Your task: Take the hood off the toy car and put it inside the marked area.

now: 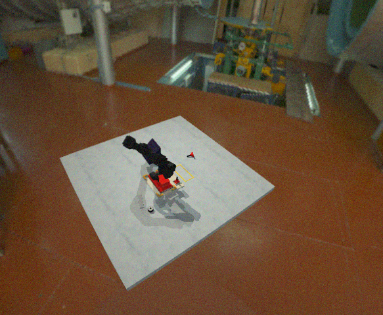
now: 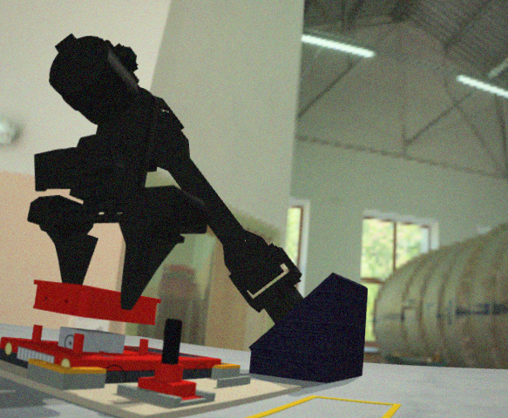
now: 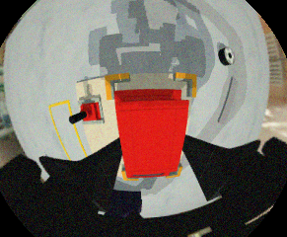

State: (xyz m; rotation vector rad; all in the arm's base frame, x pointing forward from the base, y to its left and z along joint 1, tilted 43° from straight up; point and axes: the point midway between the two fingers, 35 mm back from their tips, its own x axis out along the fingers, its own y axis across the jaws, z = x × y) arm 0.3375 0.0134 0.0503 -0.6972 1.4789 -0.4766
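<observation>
Now: gripper tip 30 mm past the beige base plate, 10 mm to the right of it and 50 mm above it. Round my gripper tip: black wheel: 170 mm ahead, 170 mm to the right, 60 mm below; then red hood: right at my gripper tip; then thin grey part: 70 mm ahead, 210 mm to the right, 60 mm below.
</observation>
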